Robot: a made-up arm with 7 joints. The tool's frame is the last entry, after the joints.
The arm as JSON. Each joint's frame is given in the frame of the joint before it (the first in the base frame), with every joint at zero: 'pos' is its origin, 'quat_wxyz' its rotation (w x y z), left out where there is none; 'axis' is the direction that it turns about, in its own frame. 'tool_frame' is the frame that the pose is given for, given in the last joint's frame.
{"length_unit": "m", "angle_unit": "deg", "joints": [
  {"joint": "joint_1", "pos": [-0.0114, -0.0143, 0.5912], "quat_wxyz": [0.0, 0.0, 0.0, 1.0], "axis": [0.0, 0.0, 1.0]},
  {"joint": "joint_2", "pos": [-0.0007, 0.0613, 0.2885], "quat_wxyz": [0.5, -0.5, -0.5, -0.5], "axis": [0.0, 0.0, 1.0]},
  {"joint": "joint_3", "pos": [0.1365, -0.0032, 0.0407], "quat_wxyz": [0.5, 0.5, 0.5, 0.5], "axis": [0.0, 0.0, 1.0]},
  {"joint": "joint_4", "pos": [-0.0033, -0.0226, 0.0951], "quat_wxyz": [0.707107, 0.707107, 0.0, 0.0], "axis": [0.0, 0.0, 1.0]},
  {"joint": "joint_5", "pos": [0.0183, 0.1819, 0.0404], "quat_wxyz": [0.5, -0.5, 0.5, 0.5], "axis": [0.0, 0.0, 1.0]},
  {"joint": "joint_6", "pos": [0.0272, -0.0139, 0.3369], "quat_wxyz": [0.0, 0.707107, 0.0, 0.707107], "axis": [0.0, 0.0, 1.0]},
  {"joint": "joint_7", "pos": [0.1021, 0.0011, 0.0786], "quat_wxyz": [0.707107, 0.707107, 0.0, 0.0], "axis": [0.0, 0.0, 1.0]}
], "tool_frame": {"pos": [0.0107, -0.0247, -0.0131], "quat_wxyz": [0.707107, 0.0, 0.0, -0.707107]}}
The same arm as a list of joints. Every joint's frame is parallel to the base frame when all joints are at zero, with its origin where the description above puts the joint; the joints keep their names.
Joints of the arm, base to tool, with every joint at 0 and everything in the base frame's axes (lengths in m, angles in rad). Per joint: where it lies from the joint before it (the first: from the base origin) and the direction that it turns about. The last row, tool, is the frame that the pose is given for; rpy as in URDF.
joint_1: axis 0 0 1 xyz -0.0114 -0.0143 0.5912
joint_2: axis 0 -1 0 xyz 0.0007 -0.0613 0.2885
joint_3: axis 0 0 1 xyz 0.0032 -0.0407 0.1365
joint_4: axis 0 1 0 xyz 0.0033 0.0226 0.0951
joint_5: axis 0 0 1 xyz -0.0183 0.0404 0.1819
joint_6: axis 0 -1 0 xyz -0.0139 -0.0272 0.3369
joint_7: axis 1 0 0 xyz -0.0011 -0.0786 0.1021
tool: xyz -0.0131 0.0247 0.0107 rpy 1.5708 0 1.5708

